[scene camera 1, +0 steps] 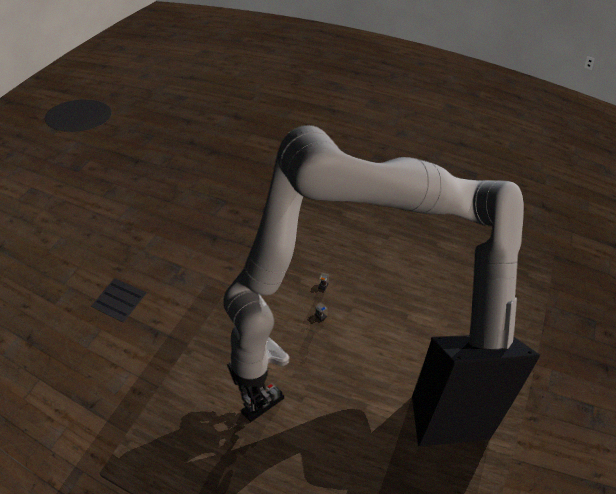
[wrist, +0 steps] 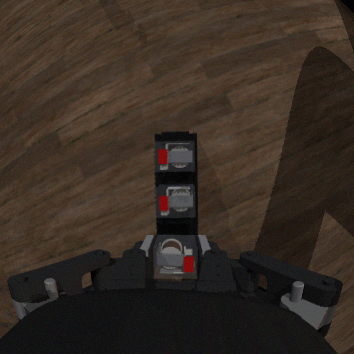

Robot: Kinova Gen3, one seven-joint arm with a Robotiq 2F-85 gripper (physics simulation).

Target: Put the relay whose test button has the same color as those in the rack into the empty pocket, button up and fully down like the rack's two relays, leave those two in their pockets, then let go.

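Seen in the pictures: gripper, fingertip midpoint: (scene camera 1: 251, 403) (wrist: 175, 247); arm's base, origin of the base link: (scene camera 1: 490, 343).
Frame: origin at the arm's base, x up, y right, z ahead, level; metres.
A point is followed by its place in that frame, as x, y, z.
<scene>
A black rack (scene camera 1: 278, 398) (wrist: 176, 178) {-0.262, -0.163, 0.433} lies on the floor. Two clear-cased relays with red test buttons, the far one (wrist: 179, 157) {-0.238, -0.149, 0.424} and the nearer one (wrist: 180, 201) {-0.238, -0.177, 0.435}, sit upright in its pockets. My gripper (scene camera 1: 255, 403) {-0.239, -0.207, 0.451} (wrist: 175, 247) {-0.239, -0.207, 0.451} is shut on a third relay (wrist: 171, 260) {-0.213, -0.206, 0.452} with a red test button, button side up. The held relay is over the rack's near end in the wrist view and hides most of the empty pocket. Its red button is on the right, while those in the rack are on the left. Whether it touches the rack cannot be told.
In the scene view, a relay with an orange button (scene camera 1: 322, 281) {-0.247, 0.222, 0.468} and a relay with a blue button (scene camera 1: 321, 312) {-0.246, 0.122, 0.425} stand on the floor behind the rack. The arm's black pedestal (scene camera 1: 455, 396) {-0.058, -0.114, 0.030} is at the right. A dark striped square (scene camera 1: 118, 299) lies at the left.
</scene>
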